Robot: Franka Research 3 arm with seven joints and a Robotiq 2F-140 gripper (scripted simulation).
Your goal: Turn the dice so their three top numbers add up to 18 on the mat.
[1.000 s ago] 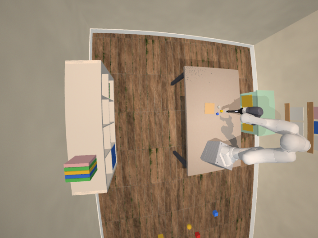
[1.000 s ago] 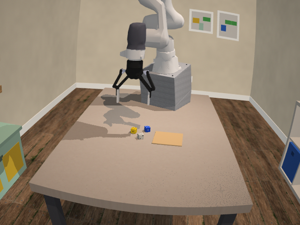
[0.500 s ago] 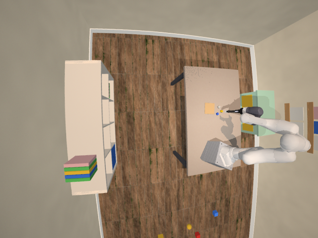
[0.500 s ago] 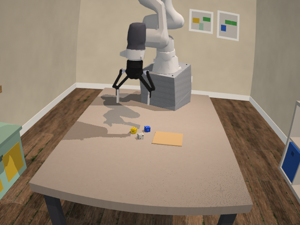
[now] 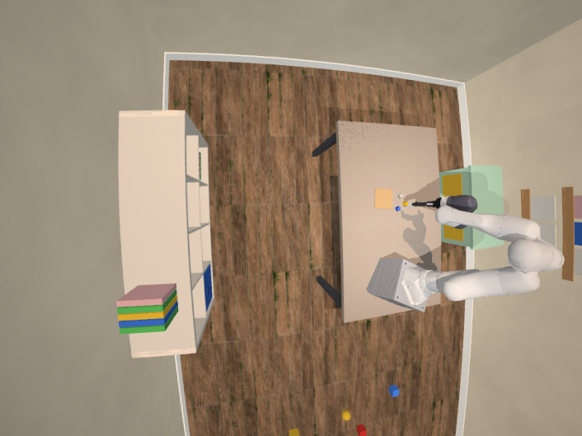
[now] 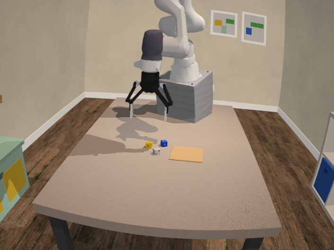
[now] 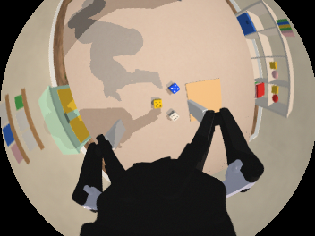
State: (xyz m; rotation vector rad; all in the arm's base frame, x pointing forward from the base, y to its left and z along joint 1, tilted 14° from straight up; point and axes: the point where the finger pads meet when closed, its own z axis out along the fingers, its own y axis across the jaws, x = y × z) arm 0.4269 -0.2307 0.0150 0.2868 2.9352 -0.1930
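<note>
Right now my hand is 130 mm above the yellow die, 10 mm to the right of it and 10 mm short of it. The rest, counted from my hand: blue die: 130 mm below, 80 mm to the left, 10 mm behind; then white die: 130 mm below, 70 mm ahead, 40 mm to the left; then mat: 170 mm to the left, 140 mm below, 80 mm ahead.
</note>
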